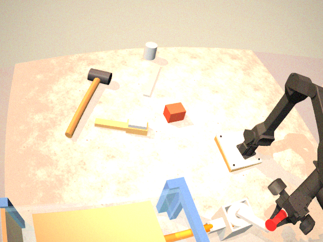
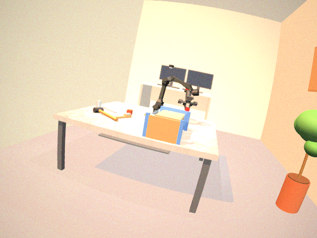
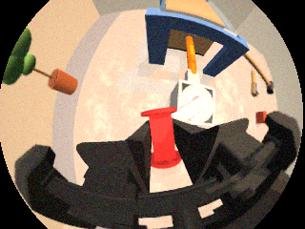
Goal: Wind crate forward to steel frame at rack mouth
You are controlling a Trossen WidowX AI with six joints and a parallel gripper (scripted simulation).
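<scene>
Now: gripper tip 30 mm to the left of the crank handle and 30 mm above it. Round my gripper tip: yellow hand tool 170 mm ahead, 550 mm to the right, 120 mm below; then hand winch 20 mm ahead, 90 mm to the right, 100 mm below; then red knob 10 mm behind.
</scene>
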